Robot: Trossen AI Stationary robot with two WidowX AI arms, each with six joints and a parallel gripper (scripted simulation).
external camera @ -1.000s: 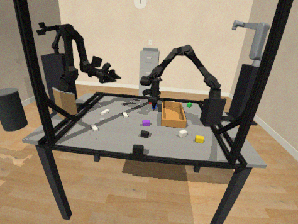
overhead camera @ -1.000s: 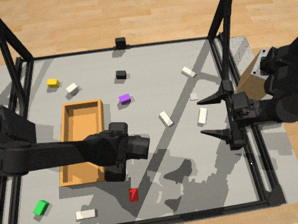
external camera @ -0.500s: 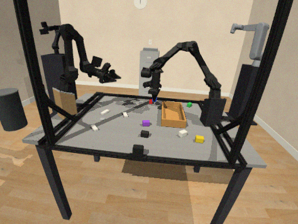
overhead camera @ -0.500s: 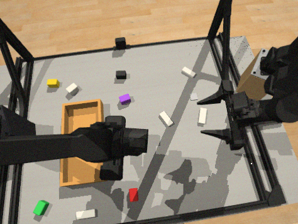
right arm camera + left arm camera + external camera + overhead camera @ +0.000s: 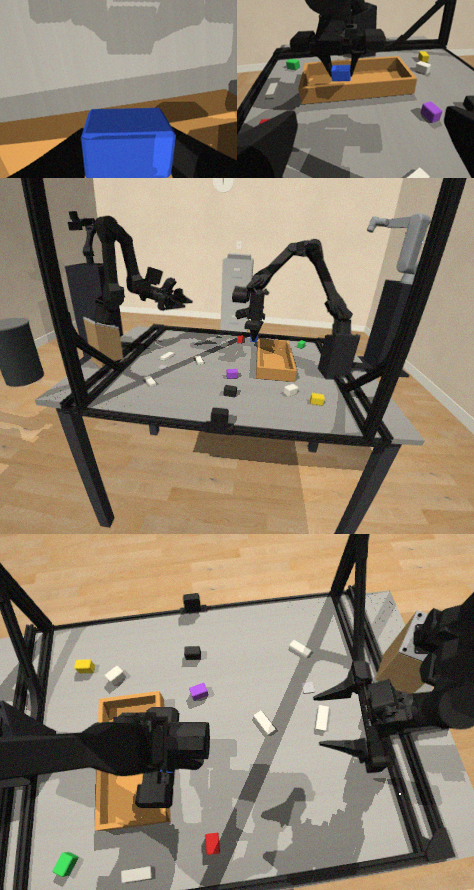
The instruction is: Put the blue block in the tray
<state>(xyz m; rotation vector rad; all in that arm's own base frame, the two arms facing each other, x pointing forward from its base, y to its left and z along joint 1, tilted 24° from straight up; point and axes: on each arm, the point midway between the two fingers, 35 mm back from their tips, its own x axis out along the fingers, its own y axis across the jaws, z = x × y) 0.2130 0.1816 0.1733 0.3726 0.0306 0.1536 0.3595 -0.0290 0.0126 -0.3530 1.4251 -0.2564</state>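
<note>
Right now the wooden tray is 11 cm below my right hand, 9 cm to the right of it and 5 cm behind it. Also, from my right hand: blue block (3 cm below); then red block (17 cm ahead, 11 cm below, 6 cm to the left); then purple block (19 cm behind, 11 cm below, 9 cm to the left).
</note>
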